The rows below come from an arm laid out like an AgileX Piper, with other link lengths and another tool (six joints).
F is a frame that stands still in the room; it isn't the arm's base.
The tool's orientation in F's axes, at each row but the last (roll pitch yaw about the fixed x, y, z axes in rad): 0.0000 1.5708 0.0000; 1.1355 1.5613 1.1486; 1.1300 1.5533 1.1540; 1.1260 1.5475 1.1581; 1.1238 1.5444 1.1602; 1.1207 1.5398 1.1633; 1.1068 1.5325 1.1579; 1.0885 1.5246 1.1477; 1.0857 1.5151 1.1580; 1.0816 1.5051 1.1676; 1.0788 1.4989 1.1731; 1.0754 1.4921 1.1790; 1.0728 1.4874 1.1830
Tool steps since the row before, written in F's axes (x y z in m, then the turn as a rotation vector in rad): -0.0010 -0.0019 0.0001 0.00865 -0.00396 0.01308; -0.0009 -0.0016 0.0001 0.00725 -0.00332 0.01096; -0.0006 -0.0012 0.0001 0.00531 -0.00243 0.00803; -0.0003 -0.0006 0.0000 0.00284 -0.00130 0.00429; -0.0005 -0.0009 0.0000 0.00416 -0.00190 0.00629; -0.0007 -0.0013 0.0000 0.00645 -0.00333 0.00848; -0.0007 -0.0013 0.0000 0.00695 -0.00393 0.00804; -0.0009 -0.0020 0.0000 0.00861 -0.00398 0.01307; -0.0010 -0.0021 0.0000 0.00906 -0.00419 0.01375; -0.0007 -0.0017 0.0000 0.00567 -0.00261 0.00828; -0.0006 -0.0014 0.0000 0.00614 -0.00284 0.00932; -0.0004 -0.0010 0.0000 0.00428 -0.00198 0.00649; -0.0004 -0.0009 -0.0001 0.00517 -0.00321 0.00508
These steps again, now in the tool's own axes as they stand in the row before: -0.0001 -0.0019 -0.0010 -0.01308 -0.00396 0.00865; -0.0001 -0.0016 -0.0009 -0.01096 -0.00332 0.00725; -0.0001 -0.0012 -0.0006 -0.00803 -0.00243 0.00531; 0.0000 -0.0006 -0.0003 -0.00429 -0.00130 0.00284; 0.0000 -0.0009 -0.0005 -0.00629 -0.00190 0.00416; 0.0000 -0.0013 -0.0008 -0.00849 -0.00336 0.00642; -0.0001 -0.0013 -0.0008 -0.00807 -0.00400 0.00688; -0.0001 -0.0019 -0.0010 -0.01306 -0.00395 0.00864; -0.0001 -0.0020 -0.0011 -0.01374 -0.00416 0.00909; -0.0001 -0.0016 -0.0008 -0.00827 -0.00261 0.00568; -0.0001 -0.0013 -0.0007 -0.00931 -0.00281 0.00616; -0.0001 -0.0010 -0.0005 -0.00649 -0.00196 0.00430; 0.0000 -0.0009 -0.0005 -0.00515 -0.00338 0.00499
